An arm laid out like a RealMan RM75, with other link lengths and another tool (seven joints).
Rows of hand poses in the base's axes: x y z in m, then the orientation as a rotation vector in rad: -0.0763 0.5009 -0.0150 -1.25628 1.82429 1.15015; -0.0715 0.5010 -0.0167 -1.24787 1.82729 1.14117; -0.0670 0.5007 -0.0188 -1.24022 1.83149 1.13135; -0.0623 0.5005 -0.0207 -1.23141 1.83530 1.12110; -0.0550 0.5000 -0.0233 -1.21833 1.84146 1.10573; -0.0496 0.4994 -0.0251 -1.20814 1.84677 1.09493; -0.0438 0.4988 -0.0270 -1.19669 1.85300 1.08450; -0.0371 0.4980 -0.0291 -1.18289 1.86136 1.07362; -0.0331 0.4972 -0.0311 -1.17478 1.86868 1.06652; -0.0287 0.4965 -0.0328 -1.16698 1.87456 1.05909; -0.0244 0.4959 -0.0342 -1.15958 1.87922 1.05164; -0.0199 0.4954 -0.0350 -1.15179 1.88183 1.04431; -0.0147 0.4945 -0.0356 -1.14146 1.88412 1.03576
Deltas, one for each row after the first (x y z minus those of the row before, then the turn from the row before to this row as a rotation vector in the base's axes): 0.0048 0.0001 -0.0017 -0.00135 -0.00315 -0.00985; 0.0045 -0.0003 -0.0021 -0.00275 -0.00290 -0.00978; 0.0047 -0.0002 -0.0019 -0.00220 -0.00332 -0.01072; 0.0073 -0.0005 -0.0026 -0.00370 -0.00461 -0.01604; 0.0054 -0.0006 -0.0018 -0.00281 -0.00248 -0.01207; 0.0058 -0.0006 -0.0019 -0.00271 -0.00152 -0.01290; 0.0067 -0.0008 -0.0021 -0.00319 -0.00016 -0.01495; 0.0040 -0.0008 -0.0020 -0.00360 0.00118 -0.00930; 0.0044 -0.0007 -0.0017 -0.00304 0.00002 -0.00906; 0.0043 -0.0006 -0.0014 -0.00254 -0.00082 -0.00865; 0.0045 -0.0005 -0.0008 -0.00116 -0.00214 -0.00868; 0.0052 -0.0009 -0.0006 -0.00041 -0.00294 -0.01093
